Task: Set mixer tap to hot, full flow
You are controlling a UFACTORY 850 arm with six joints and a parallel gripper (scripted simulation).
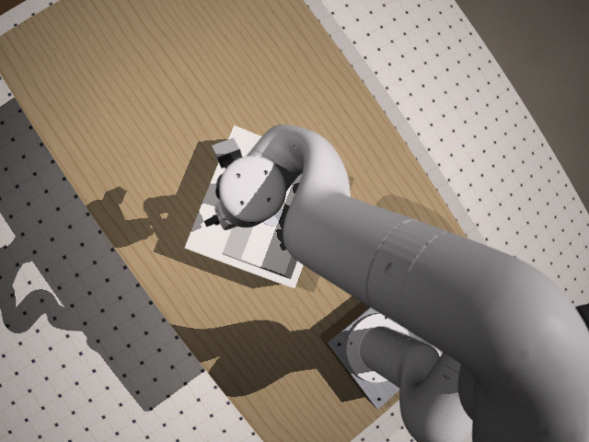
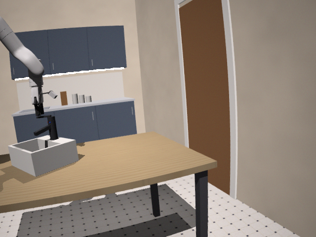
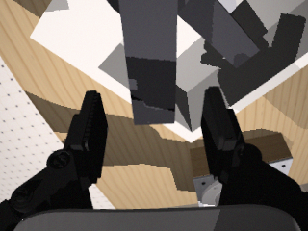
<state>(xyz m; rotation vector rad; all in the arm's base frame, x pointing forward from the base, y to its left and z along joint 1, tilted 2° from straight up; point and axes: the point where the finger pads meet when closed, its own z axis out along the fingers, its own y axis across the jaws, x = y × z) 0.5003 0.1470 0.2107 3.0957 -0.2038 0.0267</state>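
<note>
The black lever is 2 cm ahead of my hand and 3 cm below it. Round my hand: white sink basin (3 cm behind, 8 cm to the right, 26 cm below).
</note>
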